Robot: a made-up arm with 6 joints. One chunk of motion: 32 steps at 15 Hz.
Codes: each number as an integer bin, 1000 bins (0 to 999) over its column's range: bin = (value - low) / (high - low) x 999, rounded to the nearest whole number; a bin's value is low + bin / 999 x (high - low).
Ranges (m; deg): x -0.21..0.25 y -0.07..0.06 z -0.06..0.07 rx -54..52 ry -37..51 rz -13..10
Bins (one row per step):
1: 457 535 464 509 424 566
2: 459 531 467 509 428 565
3: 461 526 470 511 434 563
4: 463 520 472 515 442 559
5: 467 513 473 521 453 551
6: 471 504 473 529 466 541
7: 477 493 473 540 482 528
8: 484 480 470 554 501 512
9: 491 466 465 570 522 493
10: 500 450 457 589 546 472
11: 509 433 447 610 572 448
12: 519 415 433 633 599 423
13: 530 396 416 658 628 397
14: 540 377 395 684 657 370
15: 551 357 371 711 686 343
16: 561 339 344 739 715 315
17: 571 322 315 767 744 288
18: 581 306 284 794 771 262
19: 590 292 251 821 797 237
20: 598 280 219 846 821 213
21: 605 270 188 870 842 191
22: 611 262 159 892 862 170
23: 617 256 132 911 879 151
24: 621 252 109 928 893 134
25: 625 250 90 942 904 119
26: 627 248 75 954 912 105
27: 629 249 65 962 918 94
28: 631 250 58 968 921 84
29: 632 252 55 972 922 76
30: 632 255 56 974 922 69
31: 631 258 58 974 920 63
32: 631 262 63 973 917 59
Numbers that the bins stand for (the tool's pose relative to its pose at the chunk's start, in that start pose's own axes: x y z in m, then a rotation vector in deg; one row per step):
1: 0.0004 -0.0004 0.0004 0.01 0.35 0.03
2: 0.0014 -0.0009 0.0008 0.01 0.70 0.01
3: 0.0023 -0.0016 0.0012 0.22 1.23 -0.04
4: 0.0032 -0.0023 0.0014 0.64 1.93 -0.13
5: 0.0050 -0.0032 0.0016 1.28 2.90 -0.31
6: 0.0069 -0.0044 0.0016 2.13 4.05 -0.54
7: 0.0096 -0.0058 0.0016 3.30 5.46 -0.84
8: 0.0129 -0.0075 0.0012 4.78 7.13 -1.21
9: 0.0161 -0.0094 0.0005 6.48 8.98 -1.65
10: 0.0202 -0.0114 -0.0005 8.50 11.10 -2.13
11: 0.0244 -0.0137 -0.0018 10.72 13.39 -2.69
12: 0.0290 -0.0160 -0.0037 13.17 15.76 -3.26
13: 0.0340 -0.0185 -0.0059 15.82 18.32 -3.86
14: 0.0386 -0.0209 -0.0086 18.58 20.87 -4.48
15: 0.0437 -0.0235 -0.0117 21.44 23.43 -5.10
16: 0.0483 -0.0259 -0.0152 24.41 25.98 -5.75
17: 0.0529 -0.0281 -0.0190 27.38 28.54 -6.37
18: 0.0575 -0.0302 -0.0230 30.25 30.92 -6.97
19: 0.0617 -0.0320 -0.0273 33.11 33.21 -7.54
20: 0.0654 -0.0336 -0.0315 35.77 35.32 -8.10
21: 0.0686 -0.0349 -0.0355 38.31 37.17 -8.60
22: 0.0713 -0.0359 -0.0393 40.65 38.93 -9.09
23: 0.0741 -0.0367 -0.0428 42.66 40.43 -9.52
24: 0.0759 -0.0372 -0.0458 44.47 41.66 -9.91
25: 0.0778 -0.0375 -0.0483 45.95 42.63 -10.26
26: 0.0787 -0.0377 -0.0502 47.23 43.34 -10.58
27: 0.0796 -0.0376 -0.0515 48.07 43.86 -10.84
28: 0.0806 -0.0375 -0.0525 48.71 44.13 -11.07
29: 0.0810 -0.0372 -0.0528 49.14 44.22 -11.25
30: 0.0810 -0.0368 -0.0527 49.35 44.22 -11.41
31: 0.0806 -0.0364 -0.0525 49.35 44.04 -11.55
32: 0.0806 -0.0359 -0.0518 49.24 43.78 -11.64

